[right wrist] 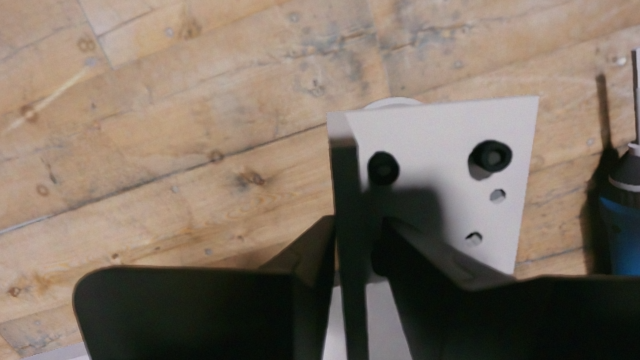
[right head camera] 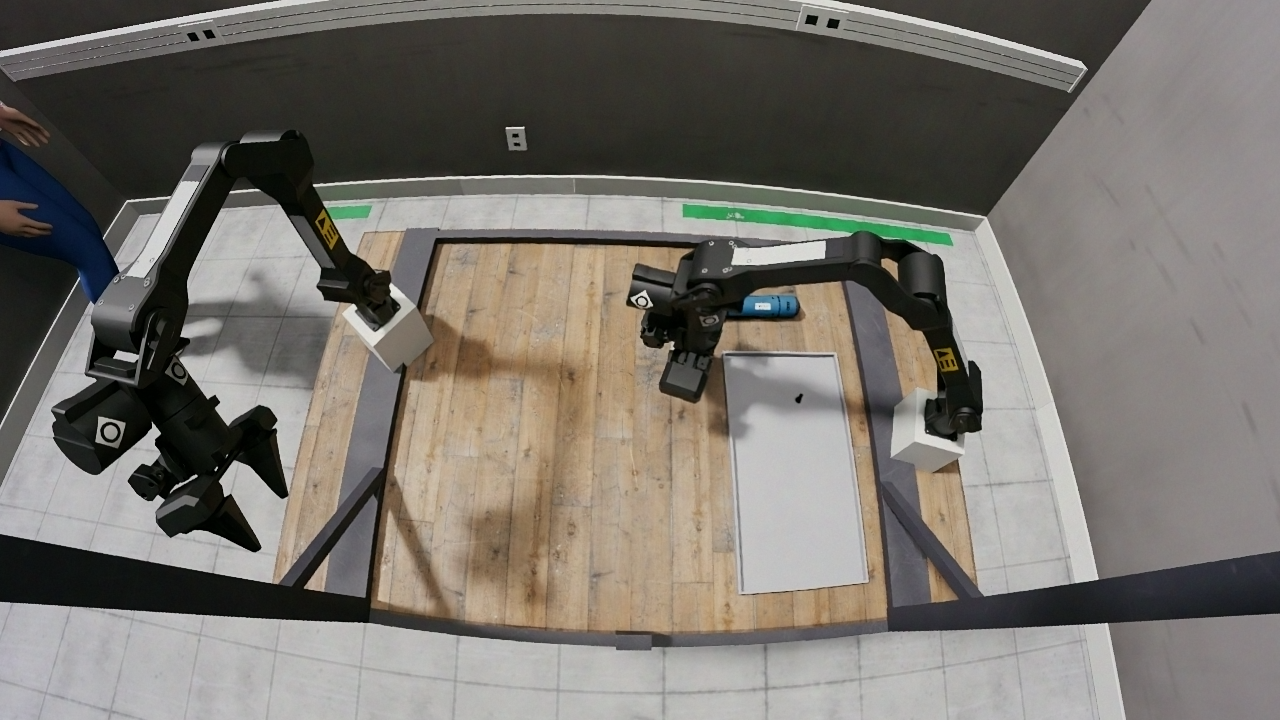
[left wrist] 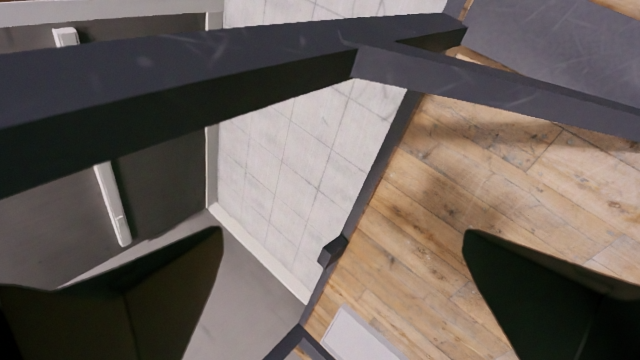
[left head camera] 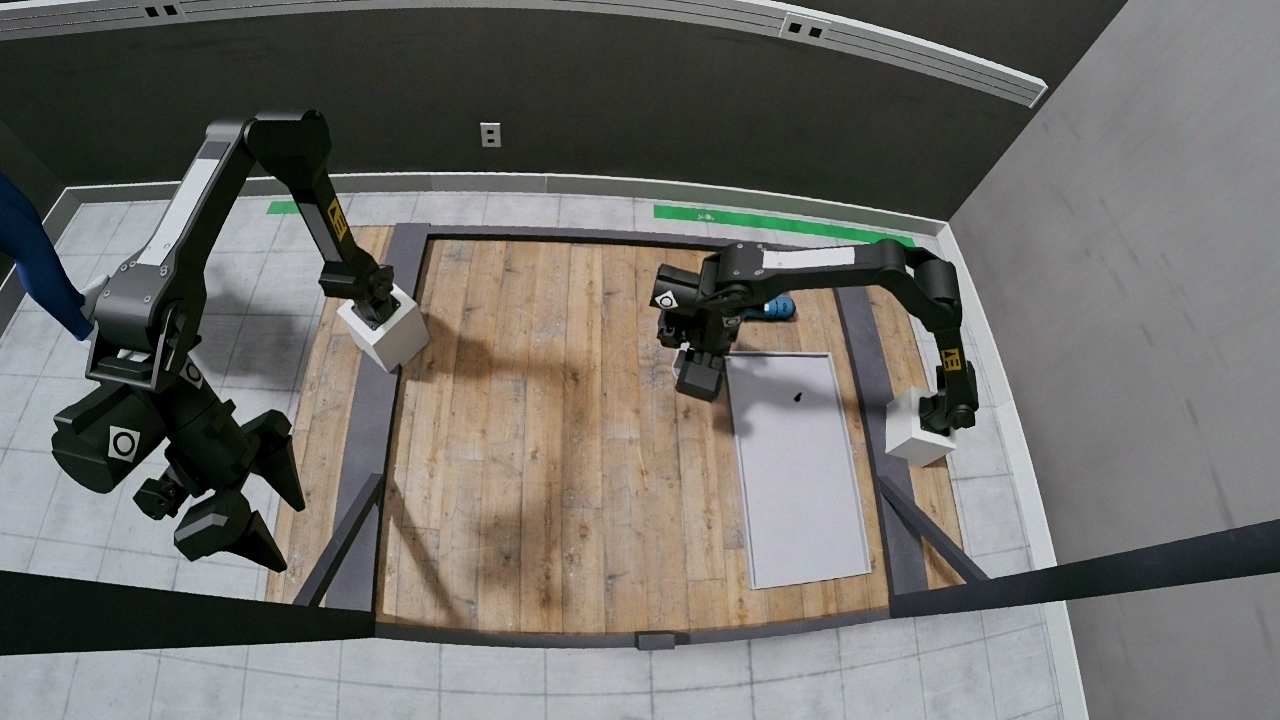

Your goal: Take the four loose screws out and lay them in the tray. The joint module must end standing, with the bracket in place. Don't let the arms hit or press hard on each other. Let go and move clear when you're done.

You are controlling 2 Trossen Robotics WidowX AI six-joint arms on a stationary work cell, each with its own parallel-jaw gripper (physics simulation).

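Where they show: left gripper, fingertip midpoint: (right head camera: 272, 522) (left wrist: 344, 239) (left head camera: 293, 538); right gripper, fingertip midpoint: (right wrist: 358, 228) (right head camera: 691, 365) (left head camera: 699, 365); left arm's base at its link origin: (right head camera: 378, 310) (left head camera: 375, 307); right arm's base at its link origin: (right head camera: 940, 420) (left head camera: 934, 417).
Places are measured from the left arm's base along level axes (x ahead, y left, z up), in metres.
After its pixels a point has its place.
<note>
A pale bracket (right wrist: 425, 130) {y 0.288, x 0.416, z -0.052 m} lies under my right gripper in the right wrist view, with a rounded white edge, perhaps the joint module's, behind it. Two black screws (right wrist: 383, 168) {y 0.278, x 0.431, z -0.045 m} (right wrist: 492, 156) {y 0.309, x 0.415, z -0.044 m} stand in its face. A third dark screw head (right wrist: 381, 257) {y 0.290, x 0.461, z -0.041 m} is partly hidden by a finger. My right gripper (right wrist: 358, 228) {y 0.279, x 0.456, z -0.048 m} is open a little, its fingertips about the bracket's upright edge, holding nothing. One black screw (left head camera: 797, 396) {y 0.380, x 0.626, z -0.105 m} (right head camera: 798, 398) {y 0.379, x 0.628, z -0.104 m} lies in the tray (left head camera: 805, 501) {y 0.224, x 0.738, z -0.115 m} (right head camera: 801, 501) {y 0.231, x 0.734, z -0.115 m} (left wrist: 357, 337) {y 0.143, x 0.749, z -0.115 m}. My left gripper (left head camera: 291, 537) {y -0.286, x 0.277, z 0.202 m} (right head camera: 271, 522) {y -0.286, x 0.277, z 0.202 m} (left wrist: 344, 239) {y -0.286, x 0.277, z 0.202 m} is wide open and empty, high at the left.
A blue screwdriver (left head camera: 776, 308) {y 0.500, x 0.503, z -0.082 m} (right head camera: 769, 306) {y 0.489, x 0.488, z -0.082 m} (right wrist: 620, 235) {y 0.429, x 0.434, z -0.093 m} lies behind the tray, beside the bracket. Dark frame bars (left head camera: 340, 541) {y -0.282, x 0.247, z 0.030 m} (right head camera: 332, 528) {y -0.281, x 0.246, z 0.029 m} (left wrist: 280, 50) {y -0.367, x 0.297, z 0.168 m} run near my left gripper. A person in blue (left head camera: 40, 259) (right head camera: 44, 205) stands beyond the left arm.
</note>
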